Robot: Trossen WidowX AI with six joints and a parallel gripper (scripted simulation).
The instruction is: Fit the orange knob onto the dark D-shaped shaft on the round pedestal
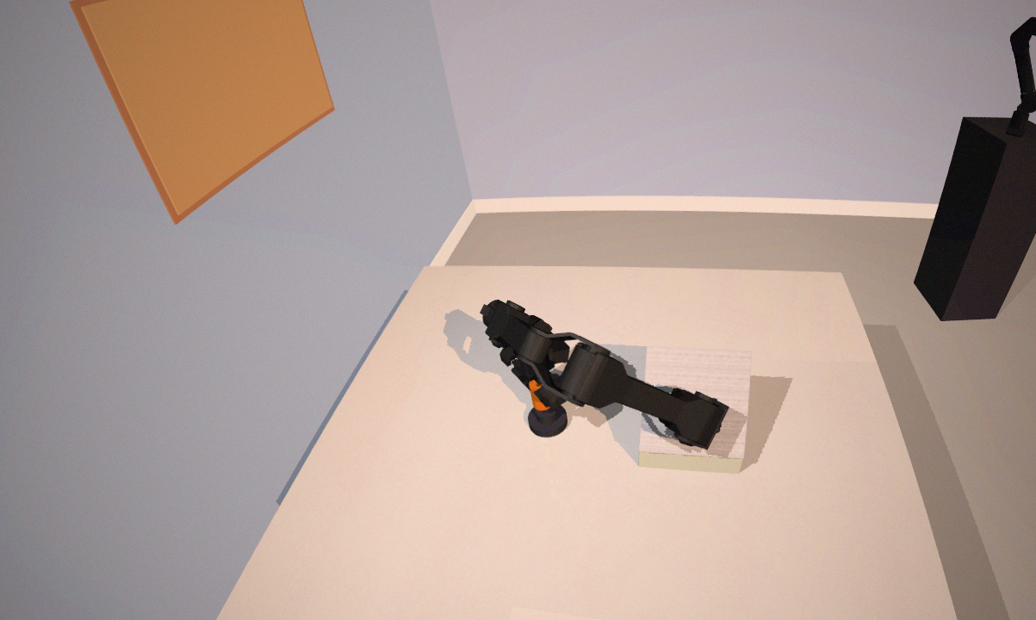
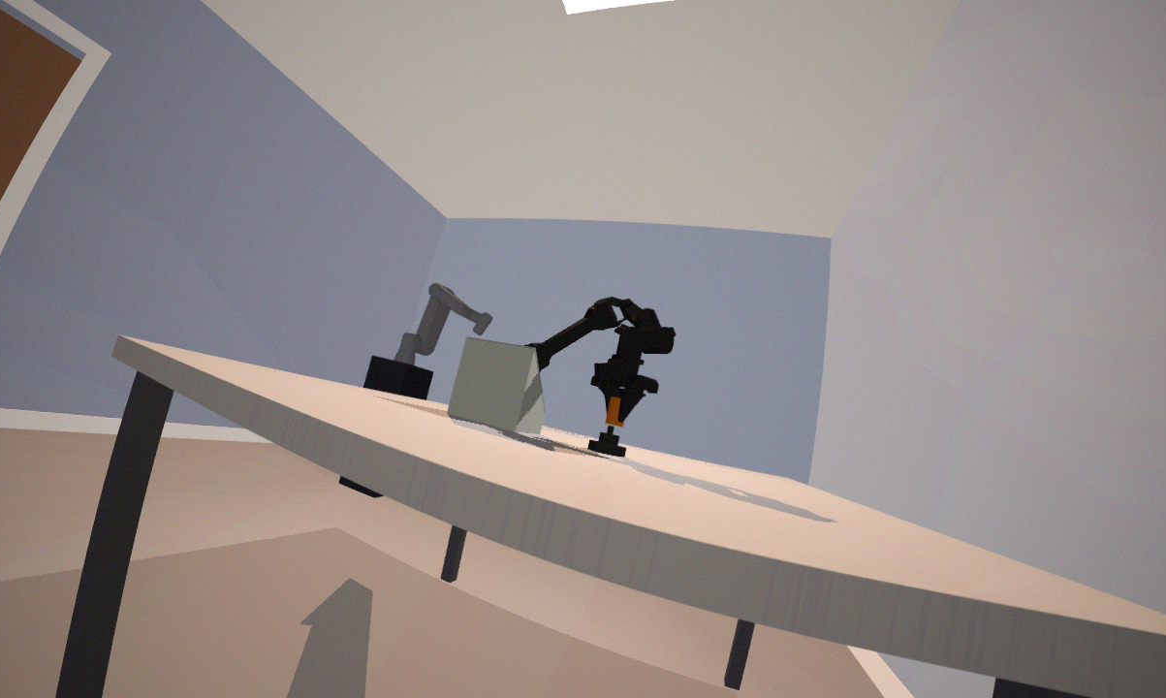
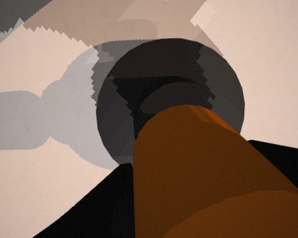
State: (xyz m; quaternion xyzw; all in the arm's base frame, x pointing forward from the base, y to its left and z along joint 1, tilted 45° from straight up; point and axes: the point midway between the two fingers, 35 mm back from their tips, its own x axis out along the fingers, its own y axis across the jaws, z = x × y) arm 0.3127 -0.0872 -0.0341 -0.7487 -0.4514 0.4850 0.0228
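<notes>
Now: the pedestal 1 cm behind my gripper tip and 4 cm below it. The rest, counted from my gripper tip: orange knob 2 cm above.
</notes>
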